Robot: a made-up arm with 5 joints.
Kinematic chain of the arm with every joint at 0, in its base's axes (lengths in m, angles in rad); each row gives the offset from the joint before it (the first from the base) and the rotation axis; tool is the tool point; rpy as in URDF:
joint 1: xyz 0 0 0.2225 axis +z
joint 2: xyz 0 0 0 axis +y
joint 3: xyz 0.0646 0 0.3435 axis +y
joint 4: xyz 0.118 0 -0.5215 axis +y
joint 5: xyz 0.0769 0 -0.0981 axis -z
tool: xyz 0 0 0 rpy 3.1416 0 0
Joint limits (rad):
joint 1: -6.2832..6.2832
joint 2: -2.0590..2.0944
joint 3: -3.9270..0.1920
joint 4: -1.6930..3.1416
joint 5: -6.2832..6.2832
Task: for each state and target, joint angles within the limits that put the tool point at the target. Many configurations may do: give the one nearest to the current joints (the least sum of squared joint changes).
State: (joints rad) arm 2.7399 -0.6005 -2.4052 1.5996 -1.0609
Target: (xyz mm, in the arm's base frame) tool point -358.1 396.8 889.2
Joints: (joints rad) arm 2.3050 -0.0823 -2.0327 1.6388 -1.0609
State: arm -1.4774 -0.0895 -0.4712 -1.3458 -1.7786
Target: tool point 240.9 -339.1 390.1
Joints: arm -0.9531 -0.3536 -0.4037 -1.4739 -1.7786
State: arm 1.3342 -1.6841 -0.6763 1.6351 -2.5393
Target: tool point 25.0 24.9 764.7
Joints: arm 0.7834 -1.5514 -0.8752 1.5221 -2.5393
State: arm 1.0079 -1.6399 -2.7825 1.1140 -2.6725
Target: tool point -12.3 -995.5 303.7
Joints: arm 1.5584 -1.6780 -2.8120 0.8885 -2.6725
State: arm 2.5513 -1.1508 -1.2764 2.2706 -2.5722
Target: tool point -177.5 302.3 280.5
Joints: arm 2.1017 -0.4973 -0.5442 2.1374 -2.5722
